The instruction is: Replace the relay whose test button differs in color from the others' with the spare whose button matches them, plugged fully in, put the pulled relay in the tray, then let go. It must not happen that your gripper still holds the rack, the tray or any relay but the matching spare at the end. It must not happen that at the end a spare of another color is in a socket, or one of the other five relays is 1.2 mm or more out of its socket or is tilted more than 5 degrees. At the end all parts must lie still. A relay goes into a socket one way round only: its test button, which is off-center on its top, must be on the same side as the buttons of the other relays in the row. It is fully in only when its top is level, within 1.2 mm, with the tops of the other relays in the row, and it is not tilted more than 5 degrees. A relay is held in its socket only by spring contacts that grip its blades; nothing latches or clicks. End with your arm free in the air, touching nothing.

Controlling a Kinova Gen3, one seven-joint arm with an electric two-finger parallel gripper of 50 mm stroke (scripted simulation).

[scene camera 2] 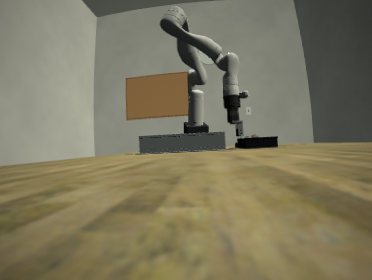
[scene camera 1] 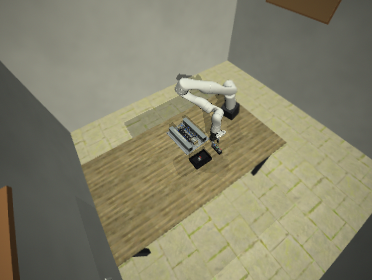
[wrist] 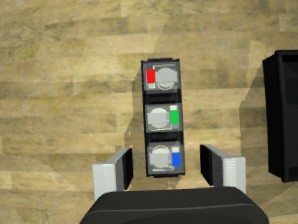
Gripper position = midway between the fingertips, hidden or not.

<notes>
I see my gripper (wrist: 166,160) and a spare relay (wrist: 159,117).
</notes>
